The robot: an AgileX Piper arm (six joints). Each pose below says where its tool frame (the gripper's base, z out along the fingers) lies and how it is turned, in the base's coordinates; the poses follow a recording.
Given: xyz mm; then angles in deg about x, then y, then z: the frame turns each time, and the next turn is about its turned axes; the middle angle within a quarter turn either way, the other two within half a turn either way.
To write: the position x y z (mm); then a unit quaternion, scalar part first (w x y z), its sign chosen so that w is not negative. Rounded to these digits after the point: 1 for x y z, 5 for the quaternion.
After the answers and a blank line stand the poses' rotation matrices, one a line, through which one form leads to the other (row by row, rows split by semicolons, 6 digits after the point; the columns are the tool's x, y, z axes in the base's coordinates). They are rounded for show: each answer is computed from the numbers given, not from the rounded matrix.
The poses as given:
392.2 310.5 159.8 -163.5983 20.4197 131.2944
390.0 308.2 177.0 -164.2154 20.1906 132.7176
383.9 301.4 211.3 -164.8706 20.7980 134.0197
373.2 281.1 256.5 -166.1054 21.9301 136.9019
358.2 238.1 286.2 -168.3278 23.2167 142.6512
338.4 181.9 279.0 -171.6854 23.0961 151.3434
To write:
392.2 310.5 159.8 0.21772 -0.37864 0.89786 0.05555
390.0 308.2 177.0 0.21326 -0.36901 0.90300 0.05421
383.9 301.4 211.3 0.21529 -0.35894 0.90685 0.04931
373.2 281.1 256.5 0.21923 -0.33655 0.91487 0.04110
358.2 238.1 286.2 0.22153 -0.29263 0.92972 0.03026
338.4 181.9 279.0 0.21103 -0.22777 0.95037 0.01941

-0.618460 -0.704117 0.348894; -0.655739 0.707092 0.264626; -0.433028 -0.065123 -0.899025
-0.636698 -0.689558 0.345144; -0.643310 0.721783 0.255306; -0.425168 -0.059482 -0.903158
-0.649624 -0.672243 0.355074; -0.629776 0.737462 0.243993; -0.425876 -0.065114 -0.902435
-0.677349 -0.633810 0.373475; -0.597770 0.770096 0.222760; -0.428800 -0.072366 -0.900497
-0.730582 -0.557538 0.394210; -0.530720 0.826902 0.185929; -0.429635 -0.073379 -0.900016
-0.807176 -0.441121 0.392275; -0.424741 0.895490 0.133018; -0.409955 -0.059246 -0.910180

